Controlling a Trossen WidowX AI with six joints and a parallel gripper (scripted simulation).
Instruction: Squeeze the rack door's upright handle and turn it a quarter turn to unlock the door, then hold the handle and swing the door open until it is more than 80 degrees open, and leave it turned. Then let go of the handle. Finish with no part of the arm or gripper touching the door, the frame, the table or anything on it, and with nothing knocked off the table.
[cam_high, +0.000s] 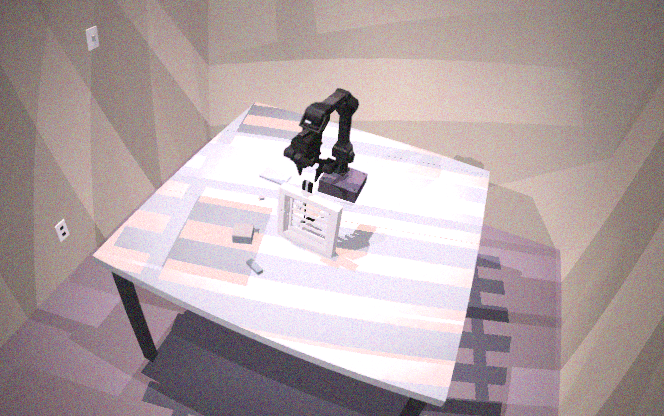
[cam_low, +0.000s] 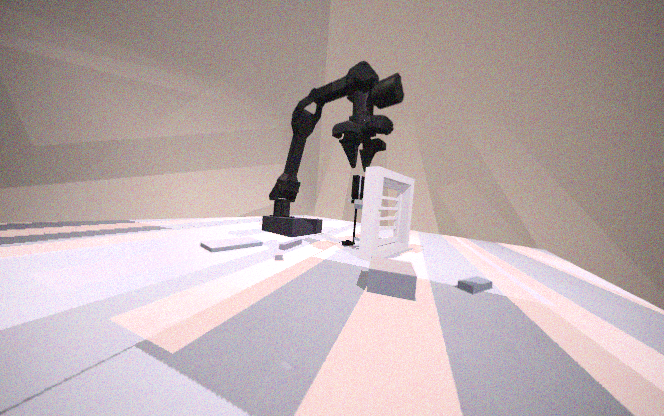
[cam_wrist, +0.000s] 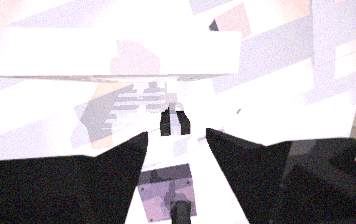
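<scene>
Now: the dark upright handle 10 mm behind my gripper tip and 90 mm below it. From my gripper tip the other things lie so: flat grey slab (180 mm behind, 260 mm to the right, 220 mm below); tiny piece (30 mm behind, 220 mm to the right, 220 mm below).
</scene>
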